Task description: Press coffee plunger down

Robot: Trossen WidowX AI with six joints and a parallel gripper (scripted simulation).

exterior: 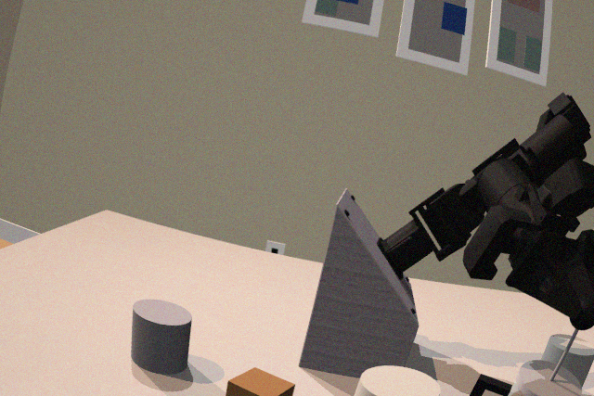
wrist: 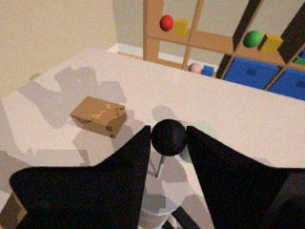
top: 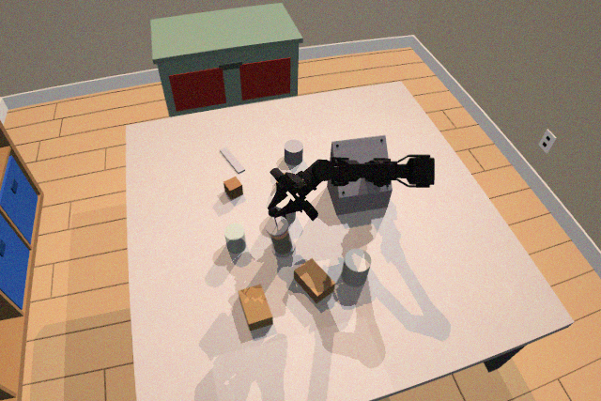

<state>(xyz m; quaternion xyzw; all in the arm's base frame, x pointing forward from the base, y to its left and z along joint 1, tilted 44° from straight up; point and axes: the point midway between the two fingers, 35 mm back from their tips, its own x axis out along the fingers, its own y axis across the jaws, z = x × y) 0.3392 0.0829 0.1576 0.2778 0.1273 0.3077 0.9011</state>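
Right now my gripper tip is 3 cm past the coffee press, 2 cm to the left of it and 10 cm above it. The rest, counted from my gripper tip: grey cylinder: 12 cm behind, 41 cm to the right, 17 cm below; pale green cylinder: 12 cm ahead, 4 cm to the right, 17 cm below.
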